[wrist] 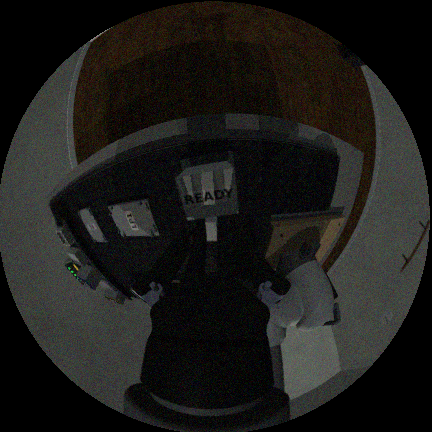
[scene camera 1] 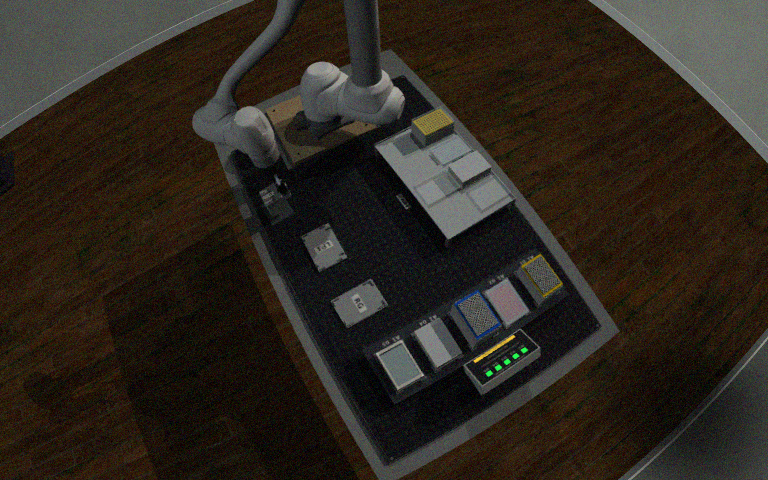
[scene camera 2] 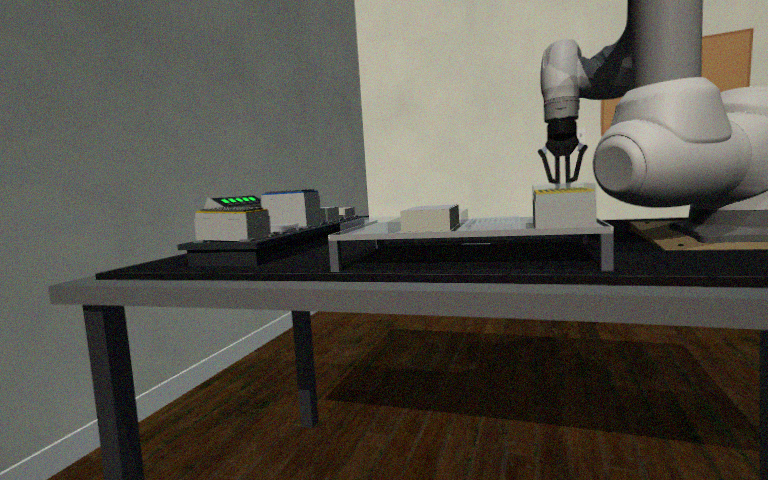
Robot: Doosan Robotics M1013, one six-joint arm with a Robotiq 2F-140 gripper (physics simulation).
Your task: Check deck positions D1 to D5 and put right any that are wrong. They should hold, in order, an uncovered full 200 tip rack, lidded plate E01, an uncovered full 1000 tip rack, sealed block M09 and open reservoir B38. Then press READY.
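Where they show: gripper, fingertip midpoint: (scene camera 1: 287,196); arm's base, link origin: (wrist: 294,261) (scene camera 1: 325,118) (scene camera 2: 737,233).
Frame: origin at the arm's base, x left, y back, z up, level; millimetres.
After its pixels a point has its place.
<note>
My gripper (scene camera 1: 281,185) @(z 44, x -301, y -276 mm) (scene camera 2: 562,183) (wrist: 212,209) @(z 44, x -301, y -276 mm) is shut and empty, pointing down at the near edge of the READY box (scene camera 1: 275,208) @(z 63, x -359, y -307 mm) (wrist: 214,204) @(z 100, x -338, y -266 mm). I cannot tell if they touch. In scene camera 1, D1 at the right of the deck row holds a yellow-rimmed tip rack (scene camera 1: 542,275) @(z 113, x 176, y -1011 mm) with no lid visible. D2 holds a pinkish plate (scene camera 1: 506,302) @(z 61, x 49, y -999 mm); its name and lid are too small to tell. D3 holds a blue-rimmed tip rack (scene camera 1: 477,314) @(z 142, x -71, y -988 mm) with no lid visible. D4 holds a pale block (scene camera 1: 437,343) @(z 87, x -197, y -980 mm). D5 holds a reservoir (scene camera 1: 399,365) @(z 59, x -316, y -966 mm) with a grey-blue inside.
A panel (scene camera 1: 502,362) @(z 121, x -93, y -1141 mm) shows several green lights and a yellow bar. A raised shelf (scene camera 1: 447,221) @(z 57, x 71, y -674 mm) (scene camera 2: 492,232) @(z 59, x 331, y -462 mm) bears a yellow-topped rack (scene camera 1: 433,126) (scene camera 2: 564,210), a pale block (scene camera 1: 470,168) @(z 98, x 245, y -577 mm) (scene camera 2: 428,218) @(z 84, x 314, y -564 mm) and flat pieces. Plates marked LP1 (scene camera 1: 323,259) @(z 7, x -313, y -535 mm) (wrist: 142,226) @(z 6, x -265, y -468 mm) and RG (scene camera 1: 373,304) @(z 4, x -265, y -752 mm) lie on the table.
</note>
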